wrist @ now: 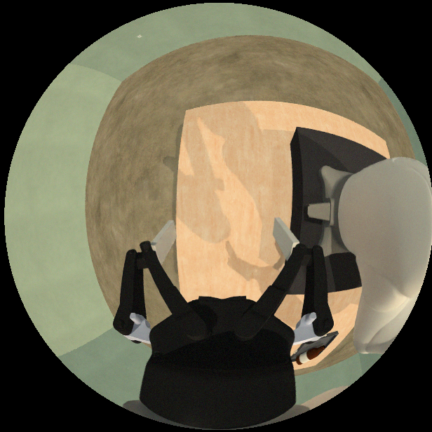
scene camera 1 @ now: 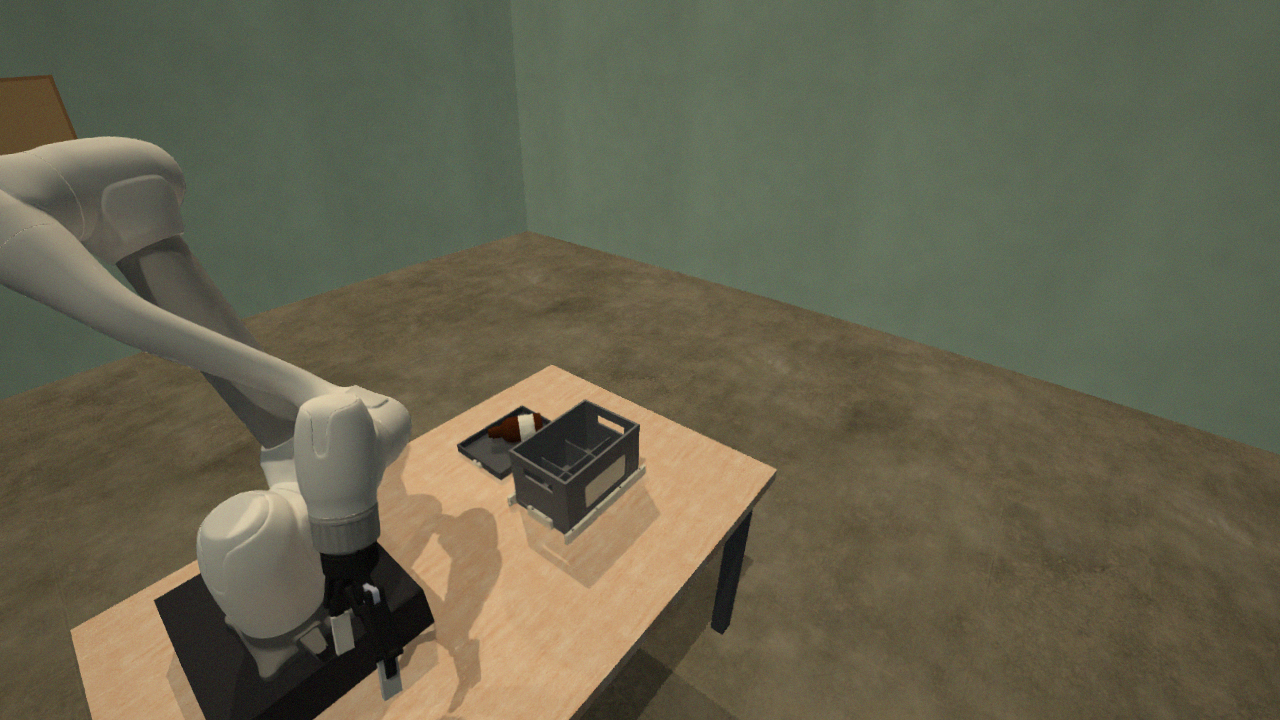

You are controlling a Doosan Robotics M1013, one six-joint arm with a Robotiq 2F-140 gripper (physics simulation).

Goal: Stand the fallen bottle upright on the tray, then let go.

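Frame: origin at the arm's base, x ahead, y left, z up, level; millimetres.
Where they show: gripper, fingertip midpoint: [scene camera 1: 367,671]; arm's base at its link origin: [scene camera 1: 293,616].
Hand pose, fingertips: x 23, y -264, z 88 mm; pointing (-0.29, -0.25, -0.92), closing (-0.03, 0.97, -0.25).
Note:
Each offset is from my fingertips to the top centre of the thing. "spot": to the spot under its first point. Level surfaces: height alone.
A brown bottle with a white label @(673 mm ahead, 422 mm left, 117 mm down) [scene camera 1: 509,429] [wrist: 313,353] lies on its side on the dark tray @(spot: 560 mm ahead, 500 mm left, 191 mm down) [scene camera 1: 469,448] [wrist: 330,338] at the far part of the table. In the scene view its label end is by the tray's edge near the crate, and its neck points left. My gripper [scene camera 1: 366,656] [wrist: 223,227] is open and empty, with its fingers wide apart. It hangs near the robot's base, well away from the bottle and tray.
A dark grey divided crate @(636 mm ahead, 141 mm left, 21 mm down) [scene camera 1: 545,497] stands right beside the tray, with pale rails along its foot. The black base block [scene camera 1: 192,631] [wrist: 298,200] carries the arm on the wooden table @(196 mm down) [scene camera 1: 554,617] [wrist: 225,150].

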